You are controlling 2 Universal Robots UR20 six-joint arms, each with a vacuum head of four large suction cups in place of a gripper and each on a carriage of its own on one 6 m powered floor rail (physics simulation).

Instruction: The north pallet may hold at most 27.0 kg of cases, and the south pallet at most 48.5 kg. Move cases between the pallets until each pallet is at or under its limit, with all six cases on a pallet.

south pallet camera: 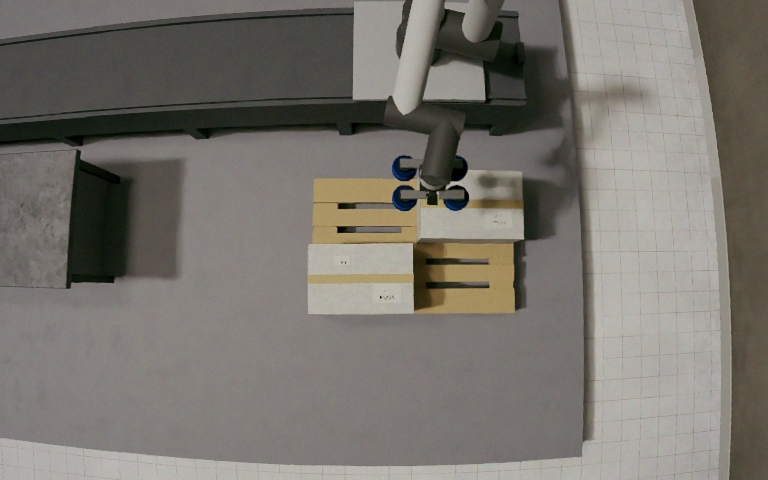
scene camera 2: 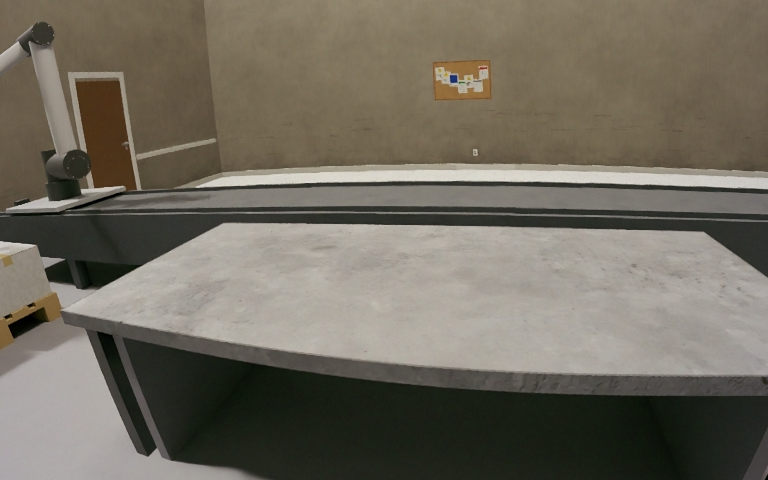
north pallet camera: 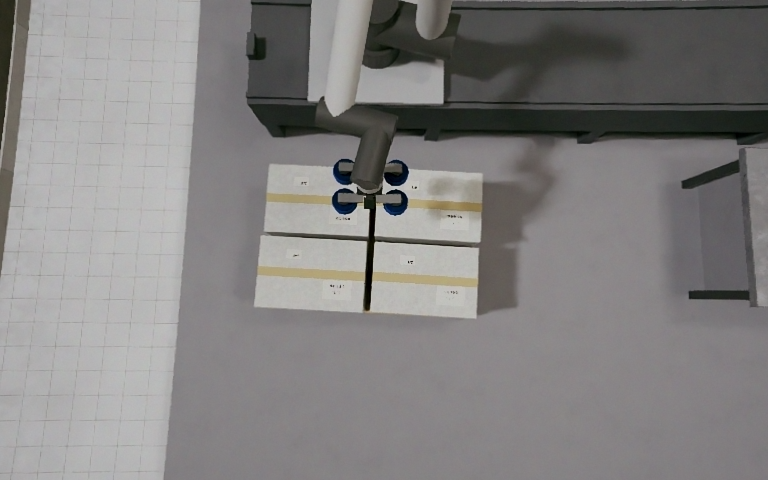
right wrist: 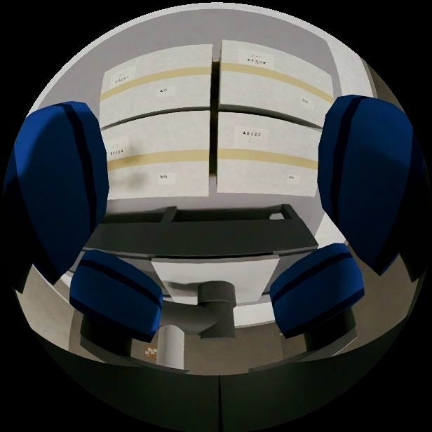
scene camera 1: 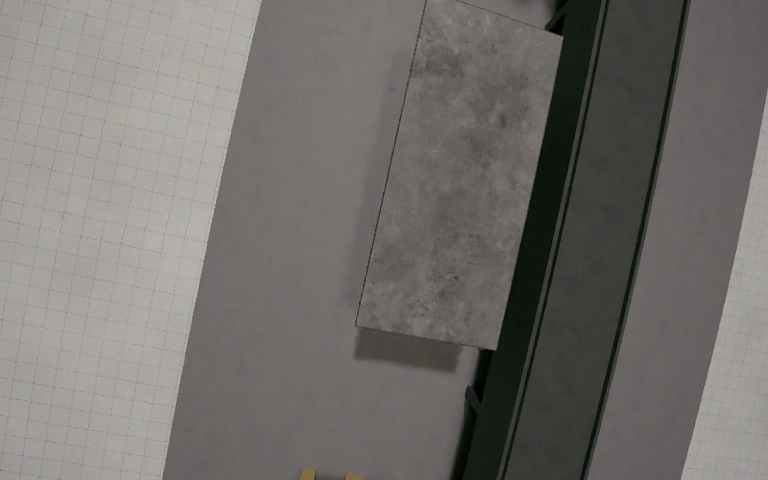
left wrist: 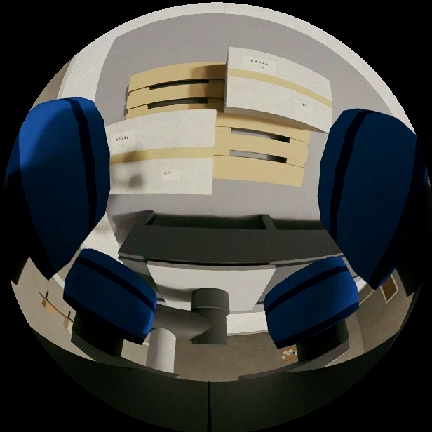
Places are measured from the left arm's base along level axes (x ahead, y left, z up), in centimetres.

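Where they show: right arm's base, link origin: [scene camera 2: 65,197].
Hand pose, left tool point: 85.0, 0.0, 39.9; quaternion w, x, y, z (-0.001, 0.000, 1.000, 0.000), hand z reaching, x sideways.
Observation:
After its pixels a point has its place, as x, y, z.
Four white taped cases cover the north pallet [scene camera 2: 50,306] {67.4, -503.2, -48.7}: near the rail, left [north pallet camera: 286,219] {89.5, -610.0, -17.2} [right wrist: 267,175] and right [north pallet camera: 413,221] {89.8, -541.7, -13.1} [right wrist: 185,140]; farther out, left [north pallet camera: 283,294] {129.7, -608.8, -13.3} [right wrist: 275,95] and right [north pallet camera: 407,298] {130.4, -544.0, -17.7} [right wrist: 190,57]. My right gripper [north pallet camera: 370,186] {85.0, -563.0, 39.9} is open, above the gap between the two rail-side cases. On the south pallet [south pallet camera: 328,190] {69.6, -52.0, -42.7} [left wrist: 292,175], one case [south pallet camera: 467,226] {95.3, 25.6, -15.1} [left wrist: 192,135] lies rail-side right and another case [south pallet camera: 339,300] {134.2, -42.6, -18.2} [left wrist: 270,100] lies diagonally opposite. My left gripper [south pallet camera: 430,182] {85.0, 0.0, 39.9} is open, above the rail-side case's inner edge. Most label print is illegible.
A grey stone-topped table [scene camera 1: 453,169] {96.5, -287.5, -4.0} [scene camera 2: 396,283] {97.8, -292.0, -4.0} [north pallet camera: 758,226] {90.3, -372.2, -4.0} [south pallet camera: 33,220] {91.3, -221.9, -4.0} stands between the pallets. The long dark rail [scene camera 1: 600,226] {1.7, -277.8, -5.5} [scene camera 2: 453,198] {3.5, -287.9, -5.5} [north pallet camera: 566,62] {4.1, -462.5, -5.5} [south pallet camera: 198,67] {4.4, -123.9, -5.5} runs beside them. The south pallet has two bare quarters, rail-side left and far-side right in the south pallet view.

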